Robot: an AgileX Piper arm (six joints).
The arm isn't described. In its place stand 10 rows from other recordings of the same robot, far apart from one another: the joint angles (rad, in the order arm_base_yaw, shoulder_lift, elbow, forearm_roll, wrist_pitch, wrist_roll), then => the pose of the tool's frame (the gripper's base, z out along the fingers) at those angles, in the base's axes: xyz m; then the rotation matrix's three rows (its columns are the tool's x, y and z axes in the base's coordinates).
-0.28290 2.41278 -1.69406 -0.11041 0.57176 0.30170 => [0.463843, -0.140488, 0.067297], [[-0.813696, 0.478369, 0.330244], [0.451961, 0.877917, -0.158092], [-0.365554, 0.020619, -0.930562]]
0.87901 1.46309 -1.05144 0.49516 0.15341 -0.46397 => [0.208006, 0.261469, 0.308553], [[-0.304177, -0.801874, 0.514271], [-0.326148, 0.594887, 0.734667], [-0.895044, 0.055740, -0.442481]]
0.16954 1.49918 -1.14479 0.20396 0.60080 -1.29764 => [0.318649, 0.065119, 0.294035], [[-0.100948, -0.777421, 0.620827], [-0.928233, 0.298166, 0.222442], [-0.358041, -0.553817, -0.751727]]
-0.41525 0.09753 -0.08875 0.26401 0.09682 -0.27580 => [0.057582, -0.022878, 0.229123], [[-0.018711, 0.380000, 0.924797], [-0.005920, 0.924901, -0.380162], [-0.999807, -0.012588, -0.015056]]
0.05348 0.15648 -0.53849 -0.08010 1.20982 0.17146 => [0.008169, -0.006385, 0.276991], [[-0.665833, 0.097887, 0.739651], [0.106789, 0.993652, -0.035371], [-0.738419, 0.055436, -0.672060]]
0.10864 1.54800 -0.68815 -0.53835 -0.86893 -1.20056 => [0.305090, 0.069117, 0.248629], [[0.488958, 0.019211, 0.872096], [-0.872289, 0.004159, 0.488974], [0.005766, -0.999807, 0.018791]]
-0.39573 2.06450 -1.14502 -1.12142 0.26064 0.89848 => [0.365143, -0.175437, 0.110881], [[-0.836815, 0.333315, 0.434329], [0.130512, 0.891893, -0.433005], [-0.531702, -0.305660, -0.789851]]
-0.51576 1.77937 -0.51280 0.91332 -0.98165 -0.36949 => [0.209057, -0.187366, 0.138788], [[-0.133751, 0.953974, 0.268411], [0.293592, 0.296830, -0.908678], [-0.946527, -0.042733, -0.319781]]
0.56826 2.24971 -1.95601 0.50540 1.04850 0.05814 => [0.390420, 0.294594, 0.211788], [[-0.941311, -0.333084, 0.054672], [-0.254633, 0.807050, 0.532759], [-0.221577, 0.487571, -0.844499]]
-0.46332 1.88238 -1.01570 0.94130 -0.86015 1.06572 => [0.322092, -0.223237, 0.206506], [[0.905613, -0.043692, 0.421848], [0.408721, -0.175557, -0.895615], [0.113189, 0.983499, -0.141129]]
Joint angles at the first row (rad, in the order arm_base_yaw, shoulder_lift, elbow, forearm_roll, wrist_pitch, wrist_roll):
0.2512 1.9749 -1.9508 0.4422 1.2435 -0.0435
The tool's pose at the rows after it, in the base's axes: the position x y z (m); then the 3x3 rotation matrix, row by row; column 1 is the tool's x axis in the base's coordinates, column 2 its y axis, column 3 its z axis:
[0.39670, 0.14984, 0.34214], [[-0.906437, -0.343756, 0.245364], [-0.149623, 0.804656, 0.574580], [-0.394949, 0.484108, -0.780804]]
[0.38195, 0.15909, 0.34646], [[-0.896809, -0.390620, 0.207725], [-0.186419, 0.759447, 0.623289], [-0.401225, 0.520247, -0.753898]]
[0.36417, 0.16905, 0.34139], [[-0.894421, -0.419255, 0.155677], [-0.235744, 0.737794, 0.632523], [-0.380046, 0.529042, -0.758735]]
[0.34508, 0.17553, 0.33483], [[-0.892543, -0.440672, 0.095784], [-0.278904, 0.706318, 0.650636], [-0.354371, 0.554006, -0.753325]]
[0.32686, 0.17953, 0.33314], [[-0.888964, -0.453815, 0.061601], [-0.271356, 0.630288, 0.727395], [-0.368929, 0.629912, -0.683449]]
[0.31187, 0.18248, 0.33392], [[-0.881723, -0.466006, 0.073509], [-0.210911, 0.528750, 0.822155], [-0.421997, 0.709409, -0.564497]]
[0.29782, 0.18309, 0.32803], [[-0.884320, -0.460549, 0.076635], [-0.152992, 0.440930, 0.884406], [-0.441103, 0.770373, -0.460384]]
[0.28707, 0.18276, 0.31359], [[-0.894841, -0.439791, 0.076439], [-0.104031, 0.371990, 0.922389], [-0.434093, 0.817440, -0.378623]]
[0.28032, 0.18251, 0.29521], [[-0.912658, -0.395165, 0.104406], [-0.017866, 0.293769, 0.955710], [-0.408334, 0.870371, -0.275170]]
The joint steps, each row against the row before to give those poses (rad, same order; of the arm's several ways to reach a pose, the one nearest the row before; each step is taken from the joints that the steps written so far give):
0.0037 -0.0324 0.0190 0.1068 0.0000 -0.0542
0.0199 -0.0407 0.0549 0.0624 0.0000 -0.0476
0.0336 -0.0434 0.0833 0.0159 -0.0019 -0.0285
0.0245 -0.0475 0.0967 0.0372 0.0001 -0.0396
0.0063 -0.0586 0.1132 0.1274 -0.0334 -0.0781
0.0000 -0.0611 0.1205 0.1815 -0.0695 -0.1167
0.0000 -0.0487 0.1228 0.1665 -0.0418 -0.1158
0.0000 -0.0260 0.1201 0.1480 -0.0225 -0.1168
0.0000 -0.0064 0.1226 0.1921 -0.0191 -0.1353

